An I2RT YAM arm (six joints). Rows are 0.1 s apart.
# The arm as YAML. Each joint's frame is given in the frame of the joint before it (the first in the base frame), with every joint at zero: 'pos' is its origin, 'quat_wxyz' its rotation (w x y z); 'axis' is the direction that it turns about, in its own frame. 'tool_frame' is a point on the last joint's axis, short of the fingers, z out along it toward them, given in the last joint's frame.
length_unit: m
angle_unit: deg
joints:
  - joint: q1
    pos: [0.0, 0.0, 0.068]
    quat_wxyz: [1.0, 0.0, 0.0, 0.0]
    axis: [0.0, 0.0, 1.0]
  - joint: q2
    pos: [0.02, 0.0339, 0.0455]
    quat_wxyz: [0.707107, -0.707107, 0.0, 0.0]
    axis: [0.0, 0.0, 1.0]
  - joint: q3
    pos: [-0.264, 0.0, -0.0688]
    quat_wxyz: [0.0, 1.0, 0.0, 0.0]
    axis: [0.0, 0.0, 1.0]
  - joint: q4
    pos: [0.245, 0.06, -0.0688]
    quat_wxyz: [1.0, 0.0, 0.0, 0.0]
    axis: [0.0, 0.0, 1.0]
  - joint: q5
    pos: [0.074, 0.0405, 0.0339]
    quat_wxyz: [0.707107, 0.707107, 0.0, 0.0]
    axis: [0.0, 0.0, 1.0]
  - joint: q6
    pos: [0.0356, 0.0, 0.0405]
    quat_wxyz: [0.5, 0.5, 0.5, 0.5]
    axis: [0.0, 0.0, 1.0]
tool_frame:
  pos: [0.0, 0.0, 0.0]
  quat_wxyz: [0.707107, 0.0, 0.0, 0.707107]
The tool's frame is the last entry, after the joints.
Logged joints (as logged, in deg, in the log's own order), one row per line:
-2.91 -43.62 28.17 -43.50 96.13 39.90
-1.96 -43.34 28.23 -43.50 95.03 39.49
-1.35 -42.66 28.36 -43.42 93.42 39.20
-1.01 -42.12 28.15 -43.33 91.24 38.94
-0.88 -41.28 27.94 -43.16 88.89 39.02
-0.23 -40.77 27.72 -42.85 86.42 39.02
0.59 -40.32 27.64 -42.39 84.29 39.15
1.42 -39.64 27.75 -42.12 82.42 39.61
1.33 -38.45 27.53 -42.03 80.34 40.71
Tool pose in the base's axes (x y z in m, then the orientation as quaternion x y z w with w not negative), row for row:
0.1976 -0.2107 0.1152 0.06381 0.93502 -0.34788 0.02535
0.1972 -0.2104 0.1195 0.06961 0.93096 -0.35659 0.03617
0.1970 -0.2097 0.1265 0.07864 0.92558 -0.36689 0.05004
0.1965 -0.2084 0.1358 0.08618 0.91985 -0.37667 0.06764
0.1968 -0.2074 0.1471 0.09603 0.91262 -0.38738 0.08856
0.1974 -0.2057 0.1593 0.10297 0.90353 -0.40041 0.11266
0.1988 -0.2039 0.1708 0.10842 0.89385 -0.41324 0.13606
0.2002 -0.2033 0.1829 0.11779 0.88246 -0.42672 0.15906
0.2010 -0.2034 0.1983 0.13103 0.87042 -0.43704 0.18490
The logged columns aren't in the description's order. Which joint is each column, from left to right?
Columns, left to right: q4, q6, q5, q1, q2, q3.
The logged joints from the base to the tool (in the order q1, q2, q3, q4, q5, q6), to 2 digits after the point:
-43.50 96.13 39.90 -2.91 28.17 -43.62
-43.50 95.03 39.49 -1.96 28.23 -43.34
-43.42 93.42 39.20 -1.35 28.36 -42.66
-43.33 91.24 38.94 -1.01 28.15 -42.12
-43.16 88.89 39.02 -0.88 27.94 -41.28
-42.85 86.42 39.02 -0.23 27.72 -40.77
-42.39 84.29 39.15 0.59 27.64 -40.32
-42.12 82.42 39.61 1.42 27.75 -39.64
-42.03 80.34 40.71 1.33 27.53 -38.45

